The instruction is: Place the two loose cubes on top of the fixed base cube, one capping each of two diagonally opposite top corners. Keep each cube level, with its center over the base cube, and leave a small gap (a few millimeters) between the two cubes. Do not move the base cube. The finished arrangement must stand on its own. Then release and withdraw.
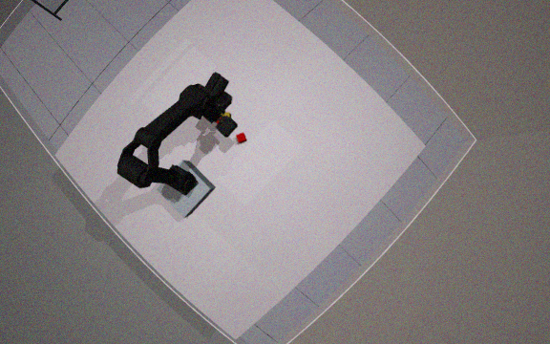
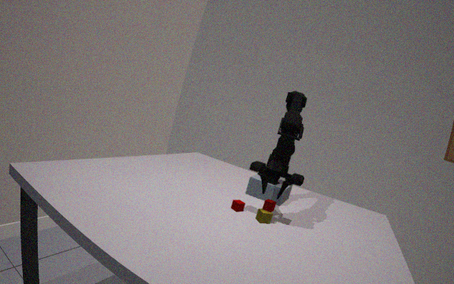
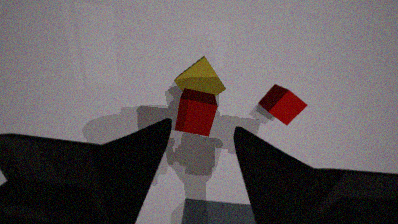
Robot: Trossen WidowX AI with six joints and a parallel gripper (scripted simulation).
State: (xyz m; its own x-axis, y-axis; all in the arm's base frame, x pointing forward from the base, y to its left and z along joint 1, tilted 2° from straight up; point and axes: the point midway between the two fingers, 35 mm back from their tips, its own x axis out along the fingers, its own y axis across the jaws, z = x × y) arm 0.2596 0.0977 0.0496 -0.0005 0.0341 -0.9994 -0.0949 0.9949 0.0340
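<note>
My gripper tip is now 70 mm above the yellow cube, 20 mm short of it and 10 mm to the right of it.
</note>
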